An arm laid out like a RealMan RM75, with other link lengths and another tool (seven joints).
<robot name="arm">
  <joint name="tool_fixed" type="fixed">
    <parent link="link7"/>
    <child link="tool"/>
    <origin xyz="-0.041 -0.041 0.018" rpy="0 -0.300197 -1.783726"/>
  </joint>
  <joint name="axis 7" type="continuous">
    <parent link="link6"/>
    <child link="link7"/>
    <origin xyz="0.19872 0 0" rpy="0 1.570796 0"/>
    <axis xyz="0 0 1"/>
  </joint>
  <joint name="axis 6" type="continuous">
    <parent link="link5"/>
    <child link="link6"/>
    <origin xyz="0 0 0" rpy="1.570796 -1.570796 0"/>
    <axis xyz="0 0 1"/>
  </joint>
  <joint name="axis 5" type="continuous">
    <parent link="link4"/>
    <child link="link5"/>
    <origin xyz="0.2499 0 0" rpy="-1.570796 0 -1.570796"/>
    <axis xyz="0 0 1"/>
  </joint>
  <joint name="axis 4" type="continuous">
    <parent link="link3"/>
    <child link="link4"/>
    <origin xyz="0 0 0" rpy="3.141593 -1.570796 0"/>
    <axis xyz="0 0 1"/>
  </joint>
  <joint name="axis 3" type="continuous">
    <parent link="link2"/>
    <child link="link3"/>
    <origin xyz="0 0.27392 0" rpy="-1.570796 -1.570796 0"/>
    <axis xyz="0 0 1"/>
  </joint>
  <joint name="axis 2" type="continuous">
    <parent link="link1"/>
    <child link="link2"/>
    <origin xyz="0 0 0" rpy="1.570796 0 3.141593"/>
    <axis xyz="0 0 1"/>
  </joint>
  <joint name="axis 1" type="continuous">
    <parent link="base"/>
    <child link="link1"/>
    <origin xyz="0 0 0.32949"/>
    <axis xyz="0 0 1"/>
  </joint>
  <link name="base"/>
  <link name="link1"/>
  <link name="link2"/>
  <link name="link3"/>
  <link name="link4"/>
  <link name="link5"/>
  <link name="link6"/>
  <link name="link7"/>
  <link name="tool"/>
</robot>
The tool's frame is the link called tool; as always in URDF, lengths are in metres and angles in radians. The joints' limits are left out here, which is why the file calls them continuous.
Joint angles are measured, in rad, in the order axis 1, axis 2, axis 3, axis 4, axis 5, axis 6, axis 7. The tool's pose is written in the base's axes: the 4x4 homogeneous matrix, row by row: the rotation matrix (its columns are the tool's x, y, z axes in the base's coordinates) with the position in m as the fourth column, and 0 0 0 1 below. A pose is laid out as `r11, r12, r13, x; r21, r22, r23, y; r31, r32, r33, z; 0, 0, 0, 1`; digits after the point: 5 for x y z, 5 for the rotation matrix.
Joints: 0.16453 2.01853 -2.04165 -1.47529 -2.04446 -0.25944 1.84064
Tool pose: -0.98459, -0.15136, 0.08764, 0.09297; -0.03133, 0.64558, 0.76305, 0.37789; -0.17208, 0.74855, -0.64037, -0.06703; 0, 0, 0, 1
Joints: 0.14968 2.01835 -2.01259 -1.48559 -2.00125 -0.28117 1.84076
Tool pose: -0.99124, -0.09630, 0.09037, 0.09477; 0.00576, 0.65212, 0.75809, 0.38156; -0.13193, 0.75197, -0.64586, -0.05685; 0, 0, 0, 1
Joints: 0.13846 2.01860 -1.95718 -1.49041 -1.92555 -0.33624 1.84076
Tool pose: -0.99574, -0.00962, 0.09171, 0.09816; 0.06166, 0.67010, 0.73971, 0.38774; -0.06857, 0.74221, -0.66665, -0.04172; 0, 0, 0, 1
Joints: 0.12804 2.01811 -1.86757 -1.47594 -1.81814 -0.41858 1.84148
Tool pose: -0.98885, 0.11652, 0.09273, 0.10932; 0.14761, 0.68470, 0.71372, 0.39850; 0.01967, 0.71945, -0.69427, -0.01897; 0, 0, 0, 1
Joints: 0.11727 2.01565 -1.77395 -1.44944 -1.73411 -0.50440 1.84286
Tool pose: -0.96995, 0.22398, 0.09505, 0.12682; 0.22616, 0.68581, 0.69175, 0.40762; 0.08975, 0.69246, -0.71585, 0.00372; 0, 0, 0, 1
